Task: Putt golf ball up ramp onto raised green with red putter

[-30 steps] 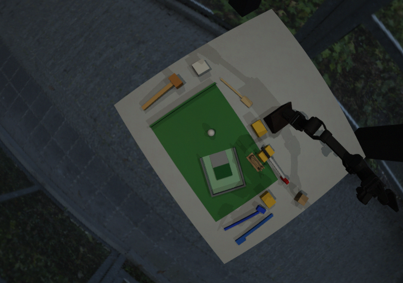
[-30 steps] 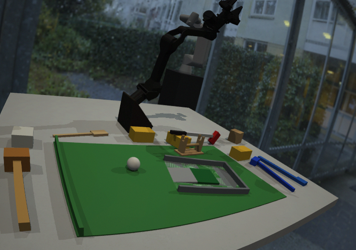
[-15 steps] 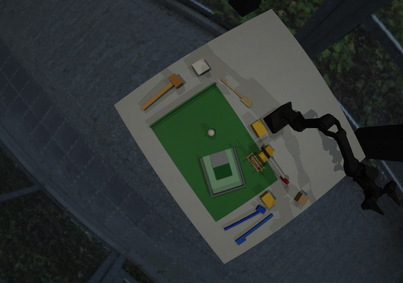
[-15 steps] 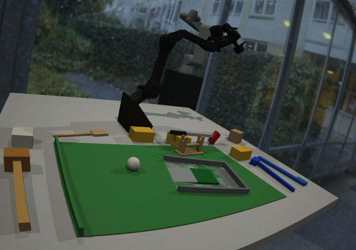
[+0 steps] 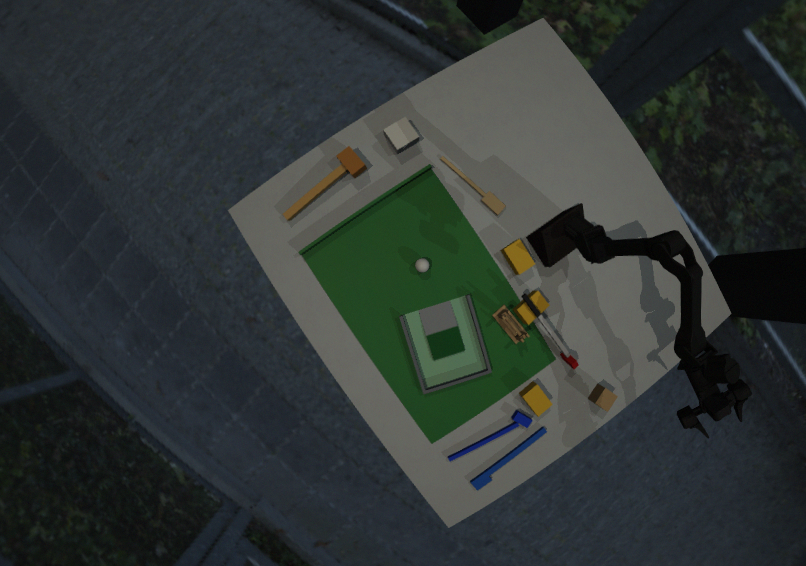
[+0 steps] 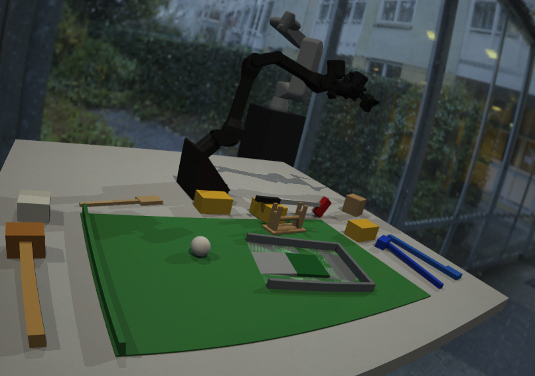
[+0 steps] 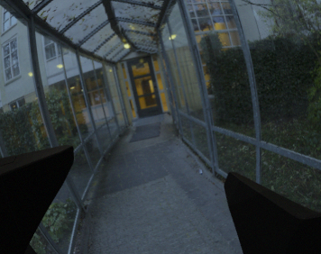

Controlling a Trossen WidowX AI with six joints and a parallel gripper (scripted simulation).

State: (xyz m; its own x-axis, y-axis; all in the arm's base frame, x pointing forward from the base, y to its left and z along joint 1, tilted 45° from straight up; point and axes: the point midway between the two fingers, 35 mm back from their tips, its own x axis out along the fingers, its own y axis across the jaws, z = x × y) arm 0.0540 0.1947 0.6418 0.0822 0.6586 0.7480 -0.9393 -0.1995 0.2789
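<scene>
Right now the red putter is 15 cm ahead of my gripper tip, 39 cm to the right of it and 38 cm below it. Round my gripper tip: green mat (40 cm ahead, 68 cm to the right, 43 cm below); then wooden stool (24 cm ahead, 49 cm to the right, 39 cm below); then brown block (13 cm ahead, 9 cm to the right, 40 cm below).
</scene>
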